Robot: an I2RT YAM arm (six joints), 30 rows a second.
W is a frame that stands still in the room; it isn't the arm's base.
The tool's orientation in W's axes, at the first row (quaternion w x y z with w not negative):
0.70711 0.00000 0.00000 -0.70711
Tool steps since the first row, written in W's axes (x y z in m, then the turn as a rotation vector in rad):
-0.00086 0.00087 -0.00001 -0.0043 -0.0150 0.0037
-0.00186 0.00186 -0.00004 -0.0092 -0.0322 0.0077
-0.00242 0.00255 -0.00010 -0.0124 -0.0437 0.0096
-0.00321 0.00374 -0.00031 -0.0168 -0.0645 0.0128
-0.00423 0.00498 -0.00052 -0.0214 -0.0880 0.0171
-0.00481 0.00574 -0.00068 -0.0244 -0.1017 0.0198
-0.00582 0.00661 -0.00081 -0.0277 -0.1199 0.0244
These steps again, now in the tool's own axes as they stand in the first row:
-0.00087 -0.00086 -0.00001 0.0150 -0.0043 0.0037
-0.00186 -0.00186 -0.00004 0.0322 -0.0092 0.0077
-0.00255 -0.00242 -0.00010 0.0437 -0.0124 0.0096
-0.00374 -0.00321 -0.00031 0.0645 -0.0168 0.0128
-0.00498 -0.00423 -0.00052 0.0880 -0.0214 0.0171
-0.00574 -0.00481 -0.00068 0.1017 -0.0244 0.0198
-0.00661 -0.00582 -0.00081 0.1199 -0.0277 0.0244

